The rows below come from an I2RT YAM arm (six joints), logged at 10 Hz.
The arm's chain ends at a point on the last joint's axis. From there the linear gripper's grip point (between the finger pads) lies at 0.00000 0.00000 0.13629 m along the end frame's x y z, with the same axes.
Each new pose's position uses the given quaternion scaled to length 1; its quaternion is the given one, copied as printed.
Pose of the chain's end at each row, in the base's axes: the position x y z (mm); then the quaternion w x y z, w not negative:
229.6, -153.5, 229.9, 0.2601, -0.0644, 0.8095, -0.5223
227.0, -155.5, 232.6, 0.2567, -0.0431, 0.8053, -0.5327
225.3, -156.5, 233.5, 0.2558, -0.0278, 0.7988, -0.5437
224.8, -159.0, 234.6, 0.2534, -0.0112, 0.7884, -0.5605
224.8, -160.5, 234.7, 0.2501, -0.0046, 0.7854, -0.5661
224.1, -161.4, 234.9, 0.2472, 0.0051, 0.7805, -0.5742
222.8, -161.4, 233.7, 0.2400, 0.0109, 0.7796, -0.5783
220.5, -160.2, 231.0, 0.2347, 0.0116, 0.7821, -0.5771
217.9, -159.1, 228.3, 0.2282, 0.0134, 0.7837, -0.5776
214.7, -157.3, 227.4, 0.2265, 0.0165, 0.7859, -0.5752
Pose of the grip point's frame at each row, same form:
296.2, -264.2, 186.4, 0.2601, -0.0644, 0.8095, -0.5223
289.6, -269.4, 191.6, 0.2567, -0.0431, 0.8053, -0.5327
285.1, -273.0, 195.6, 0.2558, -0.0278, 0.7988, -0.5437
281.0, -278.7, 201.4, 0.2534, -0.0112, 0.7884, -0.5605
279.1, -281.4, 202.8, 0.2501, -0.0046, 0.7854, -0.5661
275.9, -283.9, 205.1, 0.2472, 0.0051, 0.7805, -0.5742
272.1, -285.0, 204.3, 0.2400, 0.0109, 0.7796, -0.5783
268.7, -284.0, 200.5, 0.2347, 0.0116, 0.7821, -0.5771
264.5, -283.3, 197.1, 0.2282, 0.0134, 0.7837, -0.5776
260.6, -281.5, 195.3, 0.2265, 0.0165, 0.7859, -0.5752

